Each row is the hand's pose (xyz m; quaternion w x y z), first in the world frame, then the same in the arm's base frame.
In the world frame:
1: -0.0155 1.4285 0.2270 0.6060 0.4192 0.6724 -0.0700
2: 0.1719 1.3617 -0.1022 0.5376 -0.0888 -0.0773 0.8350
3: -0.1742 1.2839 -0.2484 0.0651 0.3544 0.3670 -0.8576
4: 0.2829 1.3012 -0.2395 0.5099 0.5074 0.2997 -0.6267
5: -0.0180 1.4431 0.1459 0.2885 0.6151 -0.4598 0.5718
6: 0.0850 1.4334 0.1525 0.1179 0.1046 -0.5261 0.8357
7: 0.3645 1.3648 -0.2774 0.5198 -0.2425 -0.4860 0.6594
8: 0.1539 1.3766 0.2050 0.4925 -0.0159 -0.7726 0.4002
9: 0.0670 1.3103 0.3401 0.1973 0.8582 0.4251 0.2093
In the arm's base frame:
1: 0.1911 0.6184 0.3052 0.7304 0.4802 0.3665 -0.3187
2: 0.3487 0.3194 0.1216 0.7194 -0.3558 0.0364 0.5954
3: 0.0665 0.3662 -0.1341 0.0733 -0.5694 -0.0388 0.8178
4: 0.4183 0.1547 0.0680 0.4244 0.5584 -0.0984 -0.7060
5: 0.2132 0.5915 0.2305 0.4889 0.2628 -0.5434 0.6298
6: 0.2830 0.5362 0.2836 0.3001 -0.2336 -0.3623 0.8509
7: 0.5268 0.1418 0.0540 0.5481 -0.5900 -0.3216 0.4980
8: 0.2889 0.4858 0.3739 0.4402 -0.4231 -0.7019 0.3667
9: 0.1570 0.5457 0.4699 0.4920 0.8400 0.1301 0.1881

